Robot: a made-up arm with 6 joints.
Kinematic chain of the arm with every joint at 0, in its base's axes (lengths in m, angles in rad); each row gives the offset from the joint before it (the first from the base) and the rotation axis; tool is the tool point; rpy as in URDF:
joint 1: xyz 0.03 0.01 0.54 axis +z
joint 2: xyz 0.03 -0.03 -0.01 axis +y
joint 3: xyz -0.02 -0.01 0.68 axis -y
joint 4: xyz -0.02 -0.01 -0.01 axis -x
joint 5: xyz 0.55 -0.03 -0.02 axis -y
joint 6: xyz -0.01 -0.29 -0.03 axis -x
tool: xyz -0.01 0 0.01 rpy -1.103 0.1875 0.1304
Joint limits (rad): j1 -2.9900..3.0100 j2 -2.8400..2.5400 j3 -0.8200..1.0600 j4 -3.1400..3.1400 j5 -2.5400..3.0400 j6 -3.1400..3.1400
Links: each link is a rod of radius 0.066 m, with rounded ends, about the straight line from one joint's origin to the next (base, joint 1, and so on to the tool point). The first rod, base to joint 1, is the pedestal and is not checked.
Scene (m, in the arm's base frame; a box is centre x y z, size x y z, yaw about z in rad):
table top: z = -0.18
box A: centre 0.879 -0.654 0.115 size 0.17 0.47 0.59 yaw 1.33
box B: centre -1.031 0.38 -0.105 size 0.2 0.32 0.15 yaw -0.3
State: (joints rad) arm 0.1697 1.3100 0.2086 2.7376 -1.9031 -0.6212
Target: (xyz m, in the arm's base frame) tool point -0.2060 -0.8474 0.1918
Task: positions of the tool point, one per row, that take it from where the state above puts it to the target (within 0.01 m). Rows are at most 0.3 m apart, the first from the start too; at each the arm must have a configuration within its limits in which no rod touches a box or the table.
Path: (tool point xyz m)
1: 0.9481 0.2052 0.2412
2: 0.8493 0.0253 0.1974
3: 0.7189 -0.0976 0.1863
4: 0.5841 -0.1649 0.2085
5: 0.4659 -0.1898 0.2621
6: 0.4284 -0.4033 0.2087
7: 0.2988 -0.6117 0.1788
8: 0.0799 -0.7728 0.1734
9: -0.2060 -0.8474 0.1918

